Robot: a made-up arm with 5 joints. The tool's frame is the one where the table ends. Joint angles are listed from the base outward.
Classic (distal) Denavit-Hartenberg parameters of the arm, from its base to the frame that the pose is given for. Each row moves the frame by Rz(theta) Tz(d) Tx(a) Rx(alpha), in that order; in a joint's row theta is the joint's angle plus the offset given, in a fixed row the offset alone. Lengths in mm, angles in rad.
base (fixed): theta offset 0, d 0, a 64.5, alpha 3.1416
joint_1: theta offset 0, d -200.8, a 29.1, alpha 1.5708
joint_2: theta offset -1.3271, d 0, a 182.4, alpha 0
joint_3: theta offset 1.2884, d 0, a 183.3, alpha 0
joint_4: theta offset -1.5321, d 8.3, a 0, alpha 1.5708
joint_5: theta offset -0.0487, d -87.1, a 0, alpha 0
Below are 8 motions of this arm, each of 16 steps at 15 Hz.
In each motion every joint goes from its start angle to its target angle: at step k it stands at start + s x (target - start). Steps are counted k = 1, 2, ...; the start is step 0. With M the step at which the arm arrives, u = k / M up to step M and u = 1 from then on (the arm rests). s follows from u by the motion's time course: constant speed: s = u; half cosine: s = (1 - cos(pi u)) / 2; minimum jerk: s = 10 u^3 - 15 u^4 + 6 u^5.
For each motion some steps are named. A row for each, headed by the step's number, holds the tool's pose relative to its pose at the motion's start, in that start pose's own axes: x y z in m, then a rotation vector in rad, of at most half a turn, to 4 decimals.
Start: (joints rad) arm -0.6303 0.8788 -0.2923 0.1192 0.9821
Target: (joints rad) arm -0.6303 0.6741 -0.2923 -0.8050 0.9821
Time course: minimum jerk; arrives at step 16
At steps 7, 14, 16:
7: 0.0333 -0.0450 0.0242 -0.3484 -0.2580 0.0000
14: 0.0744 -0.1005 0.0927 -0.8927 -0.6610 0.0000
16: 0.0753 -0.1016 0.0949 -0.9072 -0.6718 0.0000

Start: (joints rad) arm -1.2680 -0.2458 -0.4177 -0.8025 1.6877
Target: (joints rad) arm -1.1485 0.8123 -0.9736 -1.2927 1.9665
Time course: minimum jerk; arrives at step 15
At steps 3, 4, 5, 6, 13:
3: -0.0003 0.0151 0.0029 0.0007 0.0007 0.0230
4: -0.0009 0.0317 0.0070 0.0016 0.0014 0.0485
5: -0.0021 0.0543 0.0142 0.0028 0.0024 0.0835
6: -0.0042 0.0812 0.0255 0.0042 0.0036 0.1262
13: -0.0294 0.2152 0.1483 0.0142 0.0103 0.3899

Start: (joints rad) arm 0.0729 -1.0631 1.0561 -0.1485 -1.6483
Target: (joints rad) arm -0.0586 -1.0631 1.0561 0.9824 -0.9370
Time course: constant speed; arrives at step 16
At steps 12, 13, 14, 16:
12: -0.0060 -0.0664 0.0310 -0.8358 0.2185 0.5273
13: -0.0063 -0.0703 0.0359 -0.9019 0.2567 0.5688
14: -0.0065 -0.0739 0.0411 -0.9672 0.2980 0.6093
16: -0.0067 -0.0799 0.0522 -1.0951 0.3895 0.6868

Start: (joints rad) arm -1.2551 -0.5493 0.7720 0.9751 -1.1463
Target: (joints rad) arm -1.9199 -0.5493 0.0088 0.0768 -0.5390
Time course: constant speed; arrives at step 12
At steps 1, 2, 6, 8, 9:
1: -0.0039 0.0200 0.0112 0.1367 -0.0322 0.1006
2: -0.0095 0.0390 0.0246 0.2747 -0.0650 0.1975
6: -0.0436 0.0975 0.0990 0.8414 -0.2067 0.5257
8: -0.0631 0.1120 0.1458 1.1335 -0.2872 0.6383
9: -0.0723 0.1149 0.1707 1.2809 -0.3305 0.6773

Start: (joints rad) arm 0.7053 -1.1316 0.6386 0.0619 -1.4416
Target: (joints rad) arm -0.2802 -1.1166 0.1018 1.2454 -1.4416
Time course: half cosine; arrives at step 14
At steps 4, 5, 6, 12, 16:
4: -0.0211 0.0104 0.0061 -0.1099 0.1826 -0.0669
5: -0.0302 0.0161 0.0116 -0.1643 0.2777 -0.0925
6: -0.0389 0.0225 0.0194 -0.2238 0.3860 -0.1144
12: -0.0484 0.0531 0.0768 -0.5038 0.9886 -0.1107
16: -0.0460 0.0550 0.0820 -0.5243 1.0430 -0.1003

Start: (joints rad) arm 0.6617 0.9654 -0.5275 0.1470 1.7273
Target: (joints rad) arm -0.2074 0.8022 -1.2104 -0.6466 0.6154
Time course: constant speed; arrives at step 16
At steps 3, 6, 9, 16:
3: 0.0682 -0.0612 0.0225 -0.3075 -0.1476 -0.1381
6: 0.1373 -0.1114 0.0674 -0.5765 -0.3795 -0.3097
9: 0.1994 -0.1479 0.1320 -0.7915 -0.6838 -0.5058
16: 0.2816 -0.1762 0.3267 -1.0279 -1.6055 -1.0027

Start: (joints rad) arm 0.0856 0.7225 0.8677 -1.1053 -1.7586
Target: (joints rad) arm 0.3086 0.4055 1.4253 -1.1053 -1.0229
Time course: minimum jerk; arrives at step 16
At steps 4, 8, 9, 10, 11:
4: 0.0060 -0.0002 0.0093 -0.0204 -0.0248 0.0651
8: 0.0253 -0.0030 0.0475 -0.1154 -0.1020 0.3093
9: 0.0297 -0.0044 0.0593 -0.1477 -0.1187 0.3789
10: 0.0334 -0.0060 0.0706 -0.1794 -0.1318 0.4434
11: 0.0361 -0.0075 0.0806 -0.2084 -0.1411 0.4992

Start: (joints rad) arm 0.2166 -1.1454 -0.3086 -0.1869 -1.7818
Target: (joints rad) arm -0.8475 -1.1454 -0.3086 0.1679 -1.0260
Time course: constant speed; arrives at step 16
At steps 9, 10, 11, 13, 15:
9: 0.0567 -0.0138 0.0025 -0.1915 0.0085 -0.1754
10: 0.0616 -0.0172 0.0031 -0.2105 0.0218 -0.1953
11: 0.0662 -0.0208 0.0037 -0.2282 0.0373 -0.2151
13: 0.0743 -0.0287 0.0051 -0.2591 0.0747 -0.2548
15: 0.0808 -0.0372 0.0068 -0.2829 0.1199 -0.2945

